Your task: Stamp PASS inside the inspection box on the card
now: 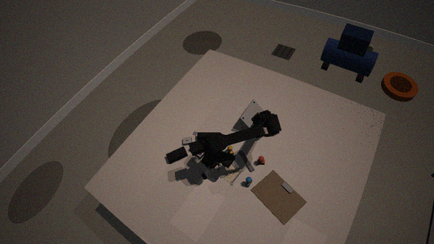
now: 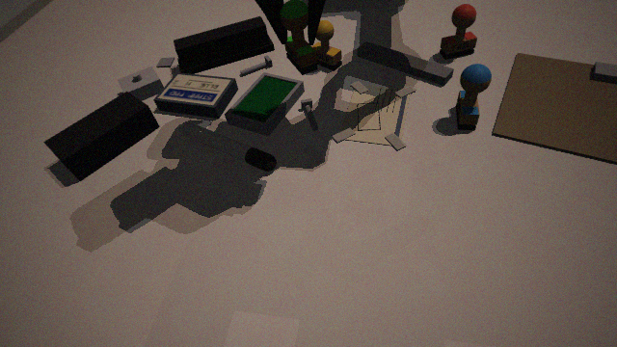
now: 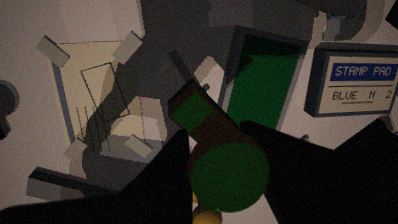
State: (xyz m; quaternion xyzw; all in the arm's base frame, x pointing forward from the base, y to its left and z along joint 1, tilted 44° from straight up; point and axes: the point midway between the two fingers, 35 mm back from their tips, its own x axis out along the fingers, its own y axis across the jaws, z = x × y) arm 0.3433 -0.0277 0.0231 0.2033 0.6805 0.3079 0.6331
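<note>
The cream card is 10 cm below my gripper tip, 8 cm to the left of it and 2 cm behind it. From my gripper tip the other things lie so: green-topped stamp right at my gripper tip; green ink pad 9 cm below, 6 cm to the right; white marker 9 cm below, 8 cm ahead, 6 cm to the right.
</note>
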